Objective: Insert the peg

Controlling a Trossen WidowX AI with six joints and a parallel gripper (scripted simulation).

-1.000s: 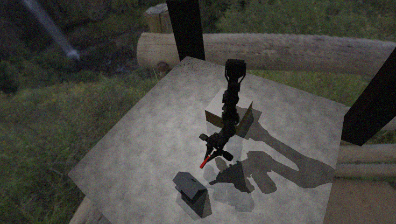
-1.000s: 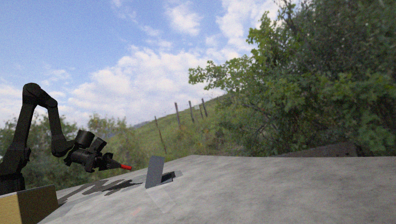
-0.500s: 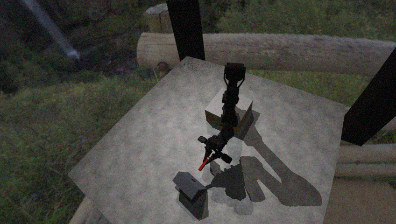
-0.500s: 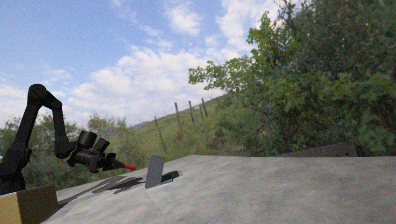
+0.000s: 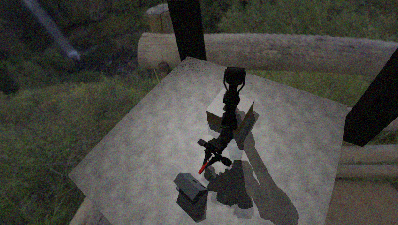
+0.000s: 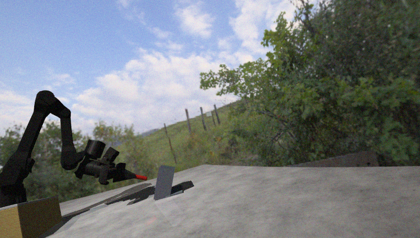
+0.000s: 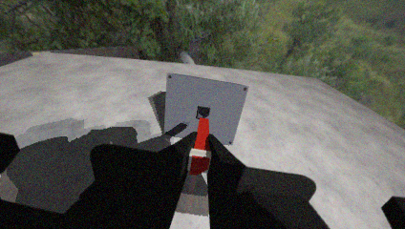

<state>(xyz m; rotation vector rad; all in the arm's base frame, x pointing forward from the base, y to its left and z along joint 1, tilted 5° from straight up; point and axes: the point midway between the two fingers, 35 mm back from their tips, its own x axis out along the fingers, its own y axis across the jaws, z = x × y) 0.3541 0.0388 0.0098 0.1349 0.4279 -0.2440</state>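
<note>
My gripper tip is 100 mm short of the dark sloped panel, 50 mm above it and 20 mm to the left of it. Round my gripper tip: red peg 10 mm behind, 10 mm above.
</note>
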